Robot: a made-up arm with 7 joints. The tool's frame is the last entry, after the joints.
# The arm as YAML. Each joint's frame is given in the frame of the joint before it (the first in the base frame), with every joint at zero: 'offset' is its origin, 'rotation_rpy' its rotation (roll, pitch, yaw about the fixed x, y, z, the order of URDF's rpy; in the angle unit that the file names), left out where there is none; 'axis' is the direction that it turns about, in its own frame. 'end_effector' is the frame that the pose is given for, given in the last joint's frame.
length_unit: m
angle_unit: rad
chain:
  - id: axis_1
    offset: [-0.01, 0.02, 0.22]
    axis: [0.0, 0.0, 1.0]
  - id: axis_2
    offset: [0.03, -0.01, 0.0]
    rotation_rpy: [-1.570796, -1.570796, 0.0]
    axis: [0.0, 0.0, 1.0]
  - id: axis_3
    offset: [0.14, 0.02, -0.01]
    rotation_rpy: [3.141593, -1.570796, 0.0]
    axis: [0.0, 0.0, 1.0]
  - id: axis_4
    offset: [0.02, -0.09, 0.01]
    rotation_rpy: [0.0, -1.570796, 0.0]
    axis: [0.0, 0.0, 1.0]
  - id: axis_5
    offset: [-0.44, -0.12, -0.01]
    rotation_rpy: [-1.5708, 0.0, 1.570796]
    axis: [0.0, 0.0, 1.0]
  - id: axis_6
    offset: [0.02, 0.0, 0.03]
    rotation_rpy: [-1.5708, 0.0, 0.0]
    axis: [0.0, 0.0, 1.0]
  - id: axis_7
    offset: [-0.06, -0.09, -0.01]
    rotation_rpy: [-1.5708, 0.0, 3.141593]
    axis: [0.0, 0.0, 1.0]
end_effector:
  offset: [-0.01, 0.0, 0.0]
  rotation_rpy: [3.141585, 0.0, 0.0]
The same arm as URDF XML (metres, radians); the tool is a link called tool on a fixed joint. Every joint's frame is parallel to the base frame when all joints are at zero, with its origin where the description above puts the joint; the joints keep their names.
<robot name="arm">
<joint name="axis_1" type="continuous"><parent link="base"/><child link="link1"/><origin xyz="-0.01 0.02 0.22" rpy="0 0 0"/><axis xyz="0 0 1"/></joint>
<joint name="axis_2" type="continuous"><parent link="link1"/><child link="link2"/><origin xyz="0.03 -0.01 0" rpy="0 0 0"/><axis xyz="0 1 0"/></joint>
<joint name="axis_3" type="continuous"><parent link="link2"/><child link="link3"/><origin xyz="0.02 -0.01 0.14" rpy="0 0 0"/><axis xyz="0 0 1"/></joint>
<joint name="axis_4" type="continuous"><parent link="link3"/><child link="link4"/><origin xyz="0.09 0.02 0.01" rpy="0 0 0"/><axis xyz="0 -1 0"/></joint>
<joint name="axis_5" type="continuous"><parent link="link4"/><child link="link5"/><origin xyz="0.12 0.01 -0.44" rpy="0 0 0"/><axis xyz="0 0 -1"/></joint>
<joint name="axis_6" type="continuous"><parent link="link5"/><child link="link6"/><origin xyz="-0.02 0 -0.03" rpy="0 0 0"/><axis xyz="0 1 0"/></joint>
<joint name="axis_7" type="continuous"><parent link="link6"/><child link="link7"/><origin xyz="0.06 -0.01 -0.09" rpy="0 0 0"/><axis xyz="0 0 -1"/></joint>
<joint name="tool_joint" type="fixed"><parent link="link7"/><child link="tool"/><origin xyz="-0.01 0 0" rpy="0 0 0"/></joint>
<link name="base"/>
<link name="link1"/>
<link name="link2"/>
<link name="link3"/>
<link name="link4"/>
<link name="link5"/>
<link name="link6"/>
<link name="link7"/>
<link name="tool"/>
</robot>

